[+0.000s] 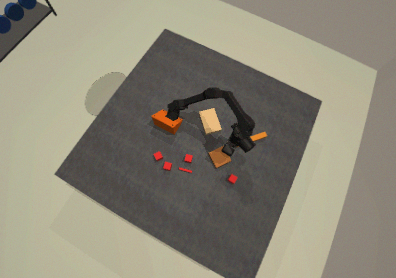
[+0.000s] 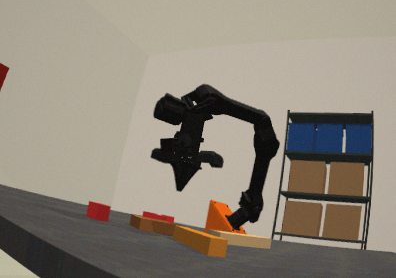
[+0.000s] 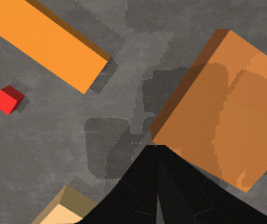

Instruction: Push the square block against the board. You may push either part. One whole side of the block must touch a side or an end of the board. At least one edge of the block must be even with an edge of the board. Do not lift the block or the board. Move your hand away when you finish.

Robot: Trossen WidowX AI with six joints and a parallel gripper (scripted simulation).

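Now: gripper tip 10 cm above the square block, 8 cm to the left of it and 2 cm past it. Round my gripper tip: thin red strip 25 cm to the right, 16 cm behind, 11 cm below; orange board 12 cm to the left, 10 cm below, 9 cm ahead.
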